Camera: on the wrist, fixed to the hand. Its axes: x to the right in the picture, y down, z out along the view.
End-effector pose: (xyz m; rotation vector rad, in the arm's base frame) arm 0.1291 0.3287 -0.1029 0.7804 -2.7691 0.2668
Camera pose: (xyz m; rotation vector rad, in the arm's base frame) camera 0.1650 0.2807 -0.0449 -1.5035 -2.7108 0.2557
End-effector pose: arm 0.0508 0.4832 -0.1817 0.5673 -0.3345 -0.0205
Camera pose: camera 0.0813 0.4530 -0.2532 0.0418 -0.7559 1.4264
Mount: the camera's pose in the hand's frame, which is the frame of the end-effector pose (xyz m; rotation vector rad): 0.0104 -0.0656 -0.0504 -0.1480 -0.0633 1.5585
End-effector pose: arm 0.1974 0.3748 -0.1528 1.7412 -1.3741 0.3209
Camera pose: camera 0.2743 0.4066 -0.1469 0.2255 -2.4606 0.9265
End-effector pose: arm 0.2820 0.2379 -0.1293 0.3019 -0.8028 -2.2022
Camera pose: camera 0.2591 0.2413 -0.2094 -0.3902 -0.5411 -0.7707
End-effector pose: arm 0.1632 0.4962 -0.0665 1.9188 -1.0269 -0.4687
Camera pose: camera 0.2335 0.5319 -0.0937 0.5416 -2.0346 0.3085
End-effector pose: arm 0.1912 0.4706 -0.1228 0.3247 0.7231 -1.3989
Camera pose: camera 0.1146 0.4818 -0.1537 0.5415 0.3038 0.1233
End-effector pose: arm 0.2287 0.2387 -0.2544 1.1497 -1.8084 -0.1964
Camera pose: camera 0.3074 0.2114 -0.2580 -0.5556 -2.1781 0.5399
